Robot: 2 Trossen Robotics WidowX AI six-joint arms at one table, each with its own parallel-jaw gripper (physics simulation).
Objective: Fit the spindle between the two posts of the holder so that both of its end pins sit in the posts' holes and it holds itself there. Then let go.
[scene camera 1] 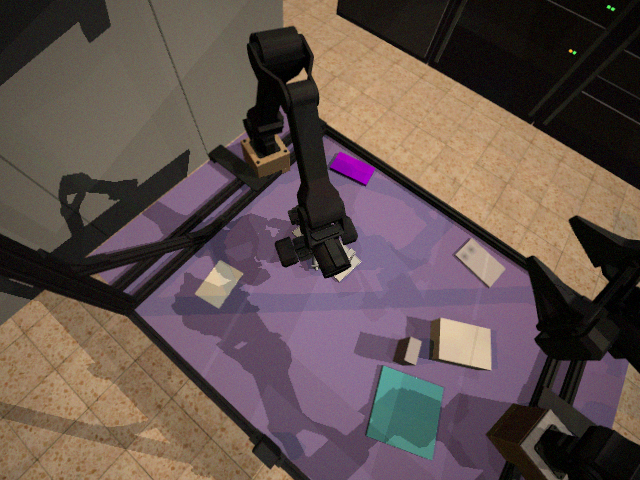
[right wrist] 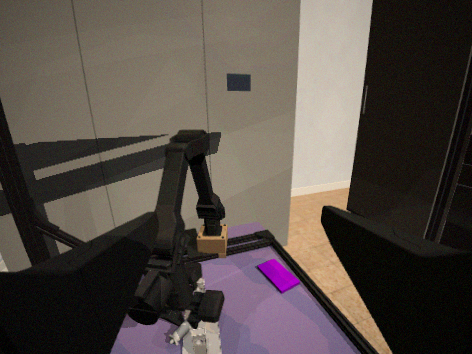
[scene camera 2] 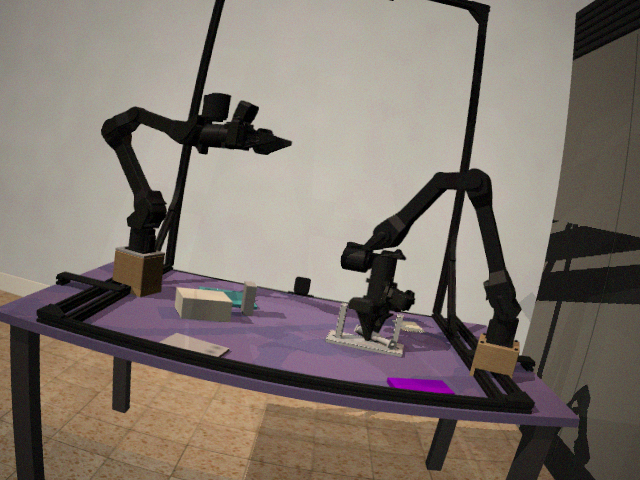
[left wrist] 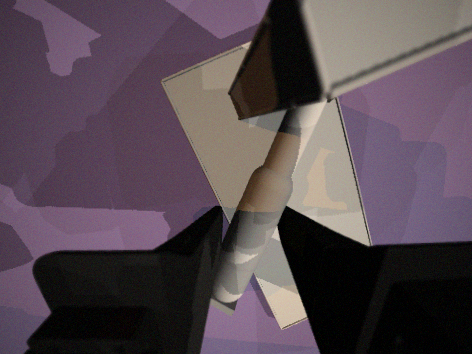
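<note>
The pale holder stands on the table with its two posts upright. The pale spindle is low between the posts, slanted across the base in the left wrist view. Its far end disappears beside one post; whether that pin is in a hole is hidden. The near end is free of any post in the left wrist view. My left gripper is shut on the spindle's thick part, pointing down. My right gripper is open and empty, high above the table.
A cream box and a small upright block stand near a teal sheet. A magenta plate, a pale plate and a cream plate lie around the holder.
</note>
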